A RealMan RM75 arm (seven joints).
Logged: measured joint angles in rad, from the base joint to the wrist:
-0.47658 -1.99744 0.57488 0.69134 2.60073 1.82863 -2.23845
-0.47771 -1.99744 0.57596 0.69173 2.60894 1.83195 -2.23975
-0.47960 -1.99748 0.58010 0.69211 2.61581 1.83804 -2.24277
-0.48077 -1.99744 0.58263 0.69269 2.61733 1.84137 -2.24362
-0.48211 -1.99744 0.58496 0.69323 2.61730 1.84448 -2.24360
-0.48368 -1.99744 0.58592 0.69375 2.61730 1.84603 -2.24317
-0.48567 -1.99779 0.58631 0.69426 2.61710 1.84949 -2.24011
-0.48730 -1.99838 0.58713 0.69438 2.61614 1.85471 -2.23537
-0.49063 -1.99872 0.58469 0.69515 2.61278 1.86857 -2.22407
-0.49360 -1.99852 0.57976 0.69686 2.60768 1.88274 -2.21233
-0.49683 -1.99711 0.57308 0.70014 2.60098 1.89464 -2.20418
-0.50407 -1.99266 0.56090 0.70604 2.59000 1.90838 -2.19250
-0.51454 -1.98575 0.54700 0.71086 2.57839 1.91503 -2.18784
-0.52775 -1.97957 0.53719 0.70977 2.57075 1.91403 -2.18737
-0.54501 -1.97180 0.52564 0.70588 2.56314 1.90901 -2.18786
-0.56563 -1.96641 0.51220 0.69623 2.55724 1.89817 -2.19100
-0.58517 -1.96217 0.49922 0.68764 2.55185 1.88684 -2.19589
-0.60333 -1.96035 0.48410 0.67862 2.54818 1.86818 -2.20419
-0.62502 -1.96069 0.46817 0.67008 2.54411 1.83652 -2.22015
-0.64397 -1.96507 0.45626 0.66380 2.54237 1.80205 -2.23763
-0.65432 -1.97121 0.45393 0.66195 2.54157 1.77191 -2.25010
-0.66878 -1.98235 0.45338 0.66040 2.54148 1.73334 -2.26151
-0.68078 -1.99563 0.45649 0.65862 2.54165 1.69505 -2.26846
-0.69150 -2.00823 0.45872 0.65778 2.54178 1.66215 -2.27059
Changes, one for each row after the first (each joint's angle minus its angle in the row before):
-0.00113 0.00000 0.00108 0.00039 0.00821 0.00332 -0.00130
-0.00189 -0.00004 0.00414 0.00038 0.00687 0.00609 -0.00302
-0.00117 0.00004 0.00253 0.00058 0.00152 0.00333 -0.00085
-0.00134 0.00000 0.00233 0.00054 -0.00003 0.00311 0.00002
-0.00157 0.00000 0.00096 0.00052 0.00000 0.00155 0.00043
-0.00199 -0.00035 0.00039 0.00051 -0.00020 0.00346 0.00306
-0.00163 -0.00059 0.00082 0.00012 -0.00096 0.00522 0.00474
-0.00333 -0.00034 -0.00244 0.00077 -0.00336 0.01386 0.01130
-0.00297 0.00020 -0.00493 0.00171 -0.00510 0.01417 0.01174
-0.00323 0.00141 -0.00668 0.00328 -0.00670 0.01190 0.00815
-0.00724 0.00445 -0.01218 0.00590 -0.01098 0.01374 0.01168
-0.01047 0.00691 -0.01390 0.00482 -0.01161 0.00665 0.00466
-0.01321 0.00618 -0.00981 -0.00109 -0.00764 -0.00100 0.00047
-0.01726 0.00777 -0.01155 -0.00389 -0.00761 -0.00502 -0.00049
-0.02062 0.00539 -0.01344 -0.00965 -0.00590 -0.01084 -0.00314
-0.01954 0.00424 -0.01298 -0.00859 -0.00539 -0.01133 -0.00489
-0.01816 0.00182 -0.01512 -0.00902 -0.00367 -0.01866 -0.00830
-0.02169 -0.00034 -0.01593 -0.00854 -0.00407 -0.03166 -0.01596
-0.01895 -0.00438 -0.01191 -0.00628 -0.00174 -0.03447 -0.01748
-0.01035 -0.00614 -0.00233 -0.00185 -0.00080 -0.03014 -0.01247
-0.01446 -0.01114 -0.00055 -0.00155 -0.00009 -0.03857 -0.01141
-0.01200 -0.01328 0.00311 -0.00178 0.00017 -0.03829 -0.00695
-0.01072 -0.01260 0.00223 -0.00084 0.00013 -0.03290 -0.00213

